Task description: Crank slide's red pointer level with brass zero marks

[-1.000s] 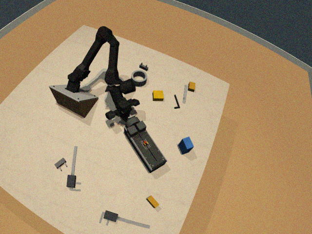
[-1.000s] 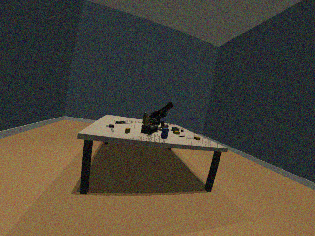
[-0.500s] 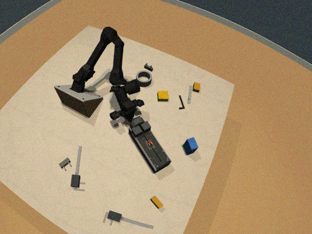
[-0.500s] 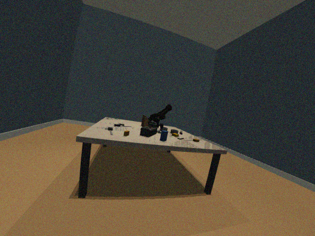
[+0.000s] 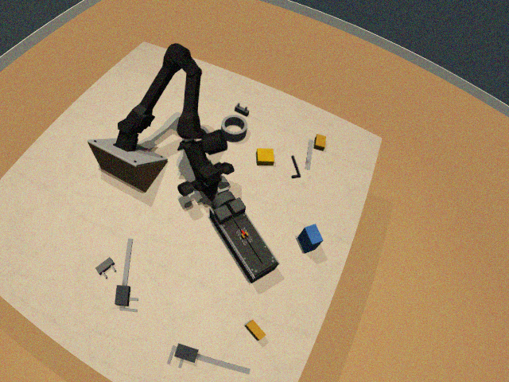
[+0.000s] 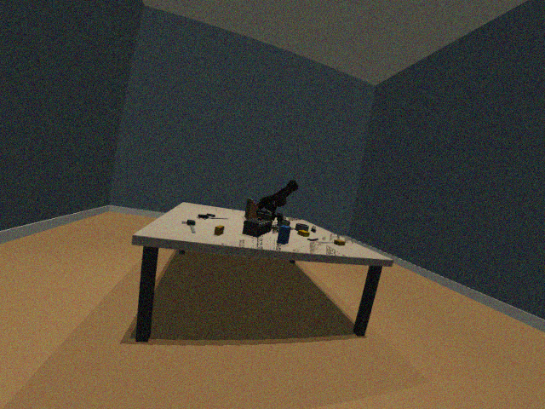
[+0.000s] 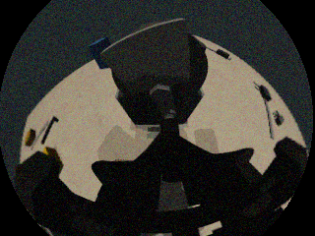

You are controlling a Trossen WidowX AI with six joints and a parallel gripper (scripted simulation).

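The red pointer is 130 mm ahead of my gripper tip, 90 mm to the right of it and 50 mm above it. The rest, counted from my gripper tip: yellow block 90 mm ahead, 250 mm to the left, 20 mm below; black hex key 210 mm ahead, 250 mm to the left, 30 mm below; crank handle 20 mm behind, 10 mm to the left, 30 mm above.
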